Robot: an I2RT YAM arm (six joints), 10 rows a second.
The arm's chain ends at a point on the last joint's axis. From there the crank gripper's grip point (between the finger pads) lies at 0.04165 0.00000 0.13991 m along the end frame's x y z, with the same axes.
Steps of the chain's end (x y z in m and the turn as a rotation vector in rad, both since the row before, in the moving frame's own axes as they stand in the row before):
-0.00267 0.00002 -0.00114 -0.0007 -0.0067 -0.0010
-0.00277 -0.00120 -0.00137 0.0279 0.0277 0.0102
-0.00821 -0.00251 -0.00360 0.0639 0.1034 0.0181
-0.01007 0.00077 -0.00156 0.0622 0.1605 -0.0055
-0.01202 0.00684 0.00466 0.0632 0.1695 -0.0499
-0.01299 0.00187 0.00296 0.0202 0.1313 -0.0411
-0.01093 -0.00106 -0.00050 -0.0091 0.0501 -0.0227
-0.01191 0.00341 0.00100 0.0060 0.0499 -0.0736
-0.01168 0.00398 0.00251 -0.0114 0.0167 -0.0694
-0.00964 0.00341 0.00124 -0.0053 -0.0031 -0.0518
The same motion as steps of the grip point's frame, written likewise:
-0.00361 0.00008 -0.00086 -0.0007 -0.0067 -0.0010
0.00111 -0.00464 -0.00263 0.0279 0.0277 0.0102
0.00607 -0.01041 -0.00890 0.0639 0.1034 0.0181
0.01172 -0.00797 -0.01029 0.0622 0.1605 -0.0055
0.01069 -0.00438 -0.00471 0.0632 0.1695 -0.0499
0.00487 -0.00298 -0.00374 0.0202 0.1313 -0.0411
-0.00397 -0.00082 -0.00276 -0.0091 0.0501 -0.0227
-0.00513 -0.00074 -0.00126 0.0060 0.0499 -0.0736
-0.00940 0.00260 0.00180 -0.0114 0.0167 -0.0694
-0.01011 0.00201 0.00137 -0.0053 -0.0031 -0.0518

